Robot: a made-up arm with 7 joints.
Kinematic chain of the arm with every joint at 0, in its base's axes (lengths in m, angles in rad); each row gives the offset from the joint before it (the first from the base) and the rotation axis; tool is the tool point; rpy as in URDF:
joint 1: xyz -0.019 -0.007 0.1 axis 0 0.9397 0.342
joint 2: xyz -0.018 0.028 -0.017 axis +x
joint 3: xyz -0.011 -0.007 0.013 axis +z
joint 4: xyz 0.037 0 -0.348 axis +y
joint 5: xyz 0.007 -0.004 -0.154 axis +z
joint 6: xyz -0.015 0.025 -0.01 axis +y
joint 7: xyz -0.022 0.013 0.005 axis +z
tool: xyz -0.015 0.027 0.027 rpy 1.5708 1.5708 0
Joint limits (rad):
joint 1: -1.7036..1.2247
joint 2: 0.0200..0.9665
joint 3: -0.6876..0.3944
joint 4: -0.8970..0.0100
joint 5: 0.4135..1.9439
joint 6: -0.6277..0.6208
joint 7: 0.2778..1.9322
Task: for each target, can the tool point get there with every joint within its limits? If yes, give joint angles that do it. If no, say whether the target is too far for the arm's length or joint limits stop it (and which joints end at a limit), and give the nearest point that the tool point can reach.
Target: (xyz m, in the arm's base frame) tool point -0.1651 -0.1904 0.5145
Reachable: no: joint limits stop it (at a limit: joint 1, joint 2, joint 4, joint 5, joint 7) | nearest point 0.3651 -0.2139 0.2398 | short by 0.598 m
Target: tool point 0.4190 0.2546 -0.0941
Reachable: yes | joints -1.0601 0.7760 -0.5021 -0.3786 0.9562 -0.5002 0.9118
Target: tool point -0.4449 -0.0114 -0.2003
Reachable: yes | joints 0.9585 0.1750 -0.3237 -0.3930 0.8057 -0.2609 0.9325
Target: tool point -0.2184 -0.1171 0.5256
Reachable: no: joint limits stop it (at a limit: joint 1, joint 2, joint 3, joint 4) | nearest point -0.4285 0.2593 0.1192 | short by 0.592 m
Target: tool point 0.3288 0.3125 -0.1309
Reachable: yes | joints -0.7812 0.8706 -0.0950 -0.5407 0.9716 -0.1562 0.8992
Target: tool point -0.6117 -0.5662 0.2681
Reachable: no: too far | nearest point -0.4892 -0.1821 -0.0548 | short by 0.517 m
